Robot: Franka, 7 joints.
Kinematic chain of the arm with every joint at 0, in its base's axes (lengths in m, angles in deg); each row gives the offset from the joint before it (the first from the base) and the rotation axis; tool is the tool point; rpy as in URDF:
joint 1: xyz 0 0 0.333 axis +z
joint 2: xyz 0 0 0 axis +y
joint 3: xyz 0 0 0.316 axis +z
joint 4: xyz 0.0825 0 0 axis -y
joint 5: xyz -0.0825 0 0.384 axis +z
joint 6: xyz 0 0 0 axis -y
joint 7: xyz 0.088 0 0 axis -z
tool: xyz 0 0 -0.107 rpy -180 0 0
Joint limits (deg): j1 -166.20..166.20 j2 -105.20..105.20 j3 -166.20..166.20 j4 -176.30..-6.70 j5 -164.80..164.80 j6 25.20..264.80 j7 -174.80..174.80
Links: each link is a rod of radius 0.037 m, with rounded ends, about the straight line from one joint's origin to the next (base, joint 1, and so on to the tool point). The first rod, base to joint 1, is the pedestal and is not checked.
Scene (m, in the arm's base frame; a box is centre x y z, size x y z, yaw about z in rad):
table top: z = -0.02
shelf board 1: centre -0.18 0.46 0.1 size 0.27 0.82 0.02 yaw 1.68
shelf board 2: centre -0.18 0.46 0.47 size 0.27 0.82 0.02 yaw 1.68
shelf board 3: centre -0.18 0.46 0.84 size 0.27 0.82 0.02 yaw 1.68
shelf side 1: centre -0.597 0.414 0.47 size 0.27 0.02 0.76 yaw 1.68
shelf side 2: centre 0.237 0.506 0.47 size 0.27 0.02 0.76 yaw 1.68
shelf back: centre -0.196 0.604 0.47 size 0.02 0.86 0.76 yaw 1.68
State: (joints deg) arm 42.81 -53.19 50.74 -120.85 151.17 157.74 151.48
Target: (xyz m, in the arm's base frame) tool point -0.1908 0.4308 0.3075
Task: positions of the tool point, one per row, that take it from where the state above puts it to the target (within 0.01 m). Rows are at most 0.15 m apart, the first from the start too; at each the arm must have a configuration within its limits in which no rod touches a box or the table.
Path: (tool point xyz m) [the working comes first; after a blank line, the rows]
Joints at the target: 27.00 -50.45 91.79 -138.81 153.28 150.99 151.48
Straight joint move there: touches shelf board 2.

1: -0.1728 0.3035 0.6824
2: -0.1527 0.2000 0.6784
3: -0.1750 0.2427 0.5730
4: -0.1867 0.2490 0.4685
5: -0.1834 0.2272 0.3771
6: -0.1643 0.1892 0.3075
7: -0.1856 0.2428 0.2963
8: -0.1989 0.3020 0.2912
9: -0.2015 0.3654 0.2943
10: -0.1909 0.4308 0.3075

